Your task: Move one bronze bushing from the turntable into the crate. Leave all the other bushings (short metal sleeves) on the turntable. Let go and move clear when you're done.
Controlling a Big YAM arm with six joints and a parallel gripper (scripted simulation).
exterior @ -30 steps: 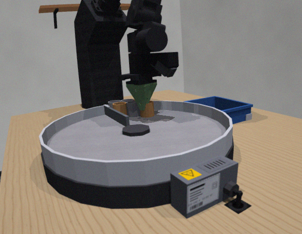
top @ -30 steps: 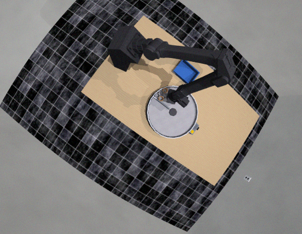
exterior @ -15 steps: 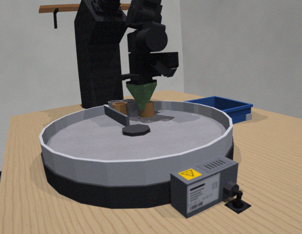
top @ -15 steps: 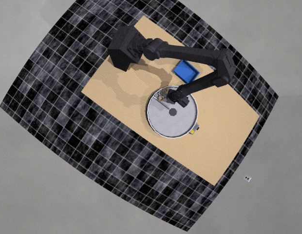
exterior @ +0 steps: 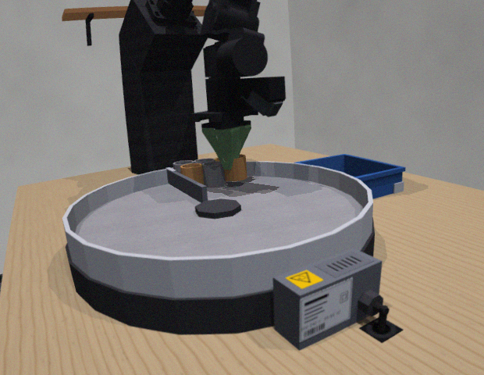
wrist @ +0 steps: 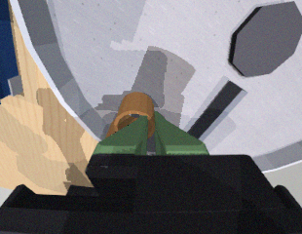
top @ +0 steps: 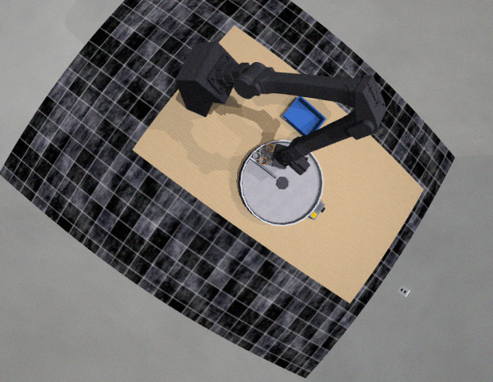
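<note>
The blue crate is 280 mm to the left of my hand, 70 mm below it and 10 mm ahead of it.
</note>
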